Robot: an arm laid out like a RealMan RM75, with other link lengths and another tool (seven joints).
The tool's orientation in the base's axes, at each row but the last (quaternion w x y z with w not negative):
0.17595, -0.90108, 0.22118, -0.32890
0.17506, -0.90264, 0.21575, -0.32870
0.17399, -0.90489, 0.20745, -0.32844
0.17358, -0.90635, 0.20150, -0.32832
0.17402, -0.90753, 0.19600, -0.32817
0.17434, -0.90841, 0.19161, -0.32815
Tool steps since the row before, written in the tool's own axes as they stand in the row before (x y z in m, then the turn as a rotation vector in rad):
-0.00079, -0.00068, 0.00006, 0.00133, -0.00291, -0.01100
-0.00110, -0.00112, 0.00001, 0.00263, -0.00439, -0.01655
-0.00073, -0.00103, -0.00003, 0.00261, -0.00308, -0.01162
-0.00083, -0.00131, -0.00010, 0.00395, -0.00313, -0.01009
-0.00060, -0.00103, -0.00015, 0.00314, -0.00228, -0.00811
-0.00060, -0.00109, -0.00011, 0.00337, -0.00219, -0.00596
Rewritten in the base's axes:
-0.00031, 0.00099, -0.00014, -0.00564, -0.00013, 0.00997
-0.00045, 0.00150, -0.00006, -0.00805, -0.00050, 0.01533
-0.00026, 0.00123, 0.00011, -0.00512, -0.00073, 0.01116
-0.00032, 0.00150, 0.00022, -0.00315, -0.00105, 0.01078
-0.00028, 0.00114, 0.00025, -0.00261, -0.00103, 0.00854
-0.00024, 0.00120, 0.00024, -0.00104, -0.00080, 0.00707

